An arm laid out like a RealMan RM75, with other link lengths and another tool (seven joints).
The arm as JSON. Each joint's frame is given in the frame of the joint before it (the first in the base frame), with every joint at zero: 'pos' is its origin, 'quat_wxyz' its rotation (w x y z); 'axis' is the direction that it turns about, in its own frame. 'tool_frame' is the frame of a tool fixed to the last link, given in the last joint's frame.
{
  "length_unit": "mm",
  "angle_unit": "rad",
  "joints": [
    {
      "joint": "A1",
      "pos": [
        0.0,
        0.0,
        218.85
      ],
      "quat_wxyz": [
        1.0,
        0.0,
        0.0,
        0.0
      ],
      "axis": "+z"
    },
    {
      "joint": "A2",
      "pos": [
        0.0,
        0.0,
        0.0
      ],
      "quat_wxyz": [
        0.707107,
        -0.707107,
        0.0,
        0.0
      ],
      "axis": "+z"
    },
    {
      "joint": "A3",
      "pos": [
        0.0,
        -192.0,
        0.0
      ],
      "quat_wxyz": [
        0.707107,
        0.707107,
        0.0,
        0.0
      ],
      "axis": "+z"
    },
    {
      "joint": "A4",
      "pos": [
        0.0,
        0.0,
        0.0
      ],
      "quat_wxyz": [
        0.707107,
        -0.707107,
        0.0,
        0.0
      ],
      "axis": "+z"
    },
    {
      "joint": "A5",
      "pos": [
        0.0,
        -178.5,
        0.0
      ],
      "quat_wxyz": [
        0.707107,
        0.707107,
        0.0,
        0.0
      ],
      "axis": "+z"
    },
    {
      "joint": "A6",
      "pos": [
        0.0,
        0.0,
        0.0
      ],
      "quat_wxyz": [
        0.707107,
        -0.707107,
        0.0,
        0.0
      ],
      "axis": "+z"
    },
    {
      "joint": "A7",
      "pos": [
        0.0,
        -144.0,
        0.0
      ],
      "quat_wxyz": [
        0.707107,
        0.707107,
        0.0,
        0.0
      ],
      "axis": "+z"
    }
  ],
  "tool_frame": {
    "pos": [
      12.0,
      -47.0,
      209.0
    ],
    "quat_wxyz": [
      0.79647,
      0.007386,
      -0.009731,
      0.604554
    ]
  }
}
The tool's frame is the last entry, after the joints.
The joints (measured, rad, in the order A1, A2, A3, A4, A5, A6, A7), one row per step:
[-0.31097, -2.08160, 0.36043, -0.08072, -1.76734, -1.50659, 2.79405]
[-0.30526, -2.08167, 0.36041, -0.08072, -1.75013, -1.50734, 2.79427]
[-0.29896, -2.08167, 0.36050, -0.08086, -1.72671, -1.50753, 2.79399]
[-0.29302, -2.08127, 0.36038, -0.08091, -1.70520, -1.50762, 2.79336]
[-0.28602, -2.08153, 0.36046, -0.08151, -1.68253, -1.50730, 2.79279]
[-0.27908, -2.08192, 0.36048, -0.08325, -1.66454, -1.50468, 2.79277]
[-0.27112, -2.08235, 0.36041, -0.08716, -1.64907, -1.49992, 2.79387]
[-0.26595, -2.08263, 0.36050, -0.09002, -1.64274, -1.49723, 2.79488]
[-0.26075, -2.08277, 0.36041, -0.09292, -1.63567, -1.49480, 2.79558]
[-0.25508, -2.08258, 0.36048, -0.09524, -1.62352, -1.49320, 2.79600]
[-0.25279, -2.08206, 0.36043, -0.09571, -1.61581, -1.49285, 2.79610]
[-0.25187, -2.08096, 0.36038, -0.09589, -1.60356, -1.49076, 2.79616]
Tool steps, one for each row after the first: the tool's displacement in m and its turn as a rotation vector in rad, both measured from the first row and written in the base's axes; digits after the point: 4 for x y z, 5 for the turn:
[0.0009, -0.0025, -0.0050, -0.01338, 0.00376, -0.00446]
[0.0025, -0.0057, -0.0119, -0.03233, 0.00851, -0.01121]
[0.0037, -0.0088, -0.0181, -0.04961, 0.01285, -0.01703]
[0.0047, -0.0124, -0.0251, -0.06861, 0.01644, -0.02206]
[0.0043, -0.0156, -0.0313, -0.08521, 0.01911, -0.02251]
[0.0026, -0.0191, -0.0376, -0.10124, 0.02096, -0.01852]
[0.0009, -0.0210, -0.0406, -0.10861, 0.02120, -0.01427]
[-0.0006, -0.0230, -0.0437, -0.11638, 0.02124, -0.01048]
[-0.0011, -0.0257, -0.0479, -0.12774, 0.02258, -0.00990]
[-0.0009, -0.0271, -0.0501, -0.13409, 0.02432, -0.01152]
[-0.0001, -0.0285, -0.0537, -0.14462, 0.02854, -0.01569]

